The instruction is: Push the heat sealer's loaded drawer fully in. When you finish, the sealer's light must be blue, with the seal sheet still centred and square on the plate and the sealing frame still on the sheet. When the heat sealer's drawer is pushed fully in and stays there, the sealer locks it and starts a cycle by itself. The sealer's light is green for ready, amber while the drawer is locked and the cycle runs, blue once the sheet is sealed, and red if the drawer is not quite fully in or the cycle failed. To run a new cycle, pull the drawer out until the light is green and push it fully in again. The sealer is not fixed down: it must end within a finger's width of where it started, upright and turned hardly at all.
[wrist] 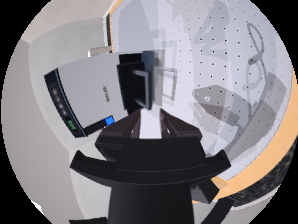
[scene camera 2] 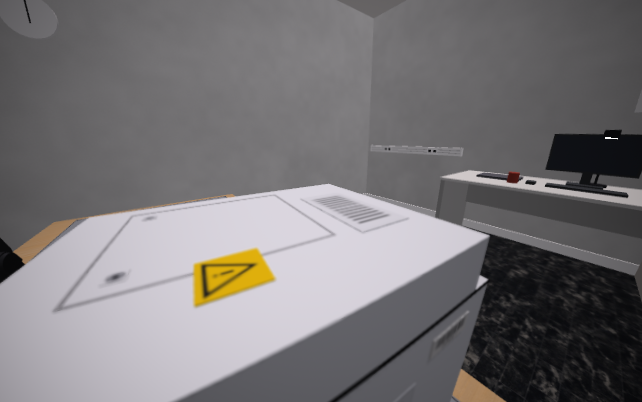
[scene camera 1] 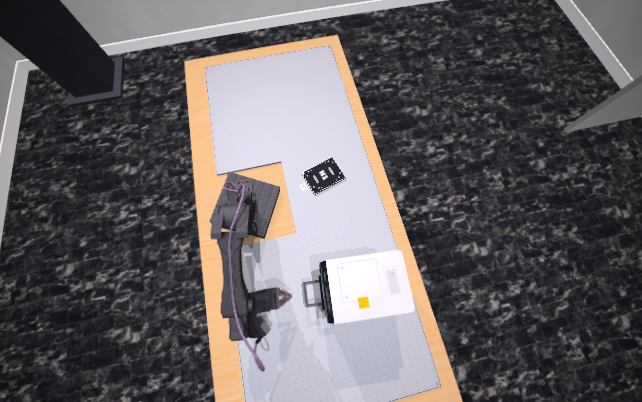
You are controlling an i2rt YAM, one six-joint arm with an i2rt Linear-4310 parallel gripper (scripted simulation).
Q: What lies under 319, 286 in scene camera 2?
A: A white heat sealer.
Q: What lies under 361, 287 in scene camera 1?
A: A white heat sealer.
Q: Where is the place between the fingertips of the gripper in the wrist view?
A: At 150, 111
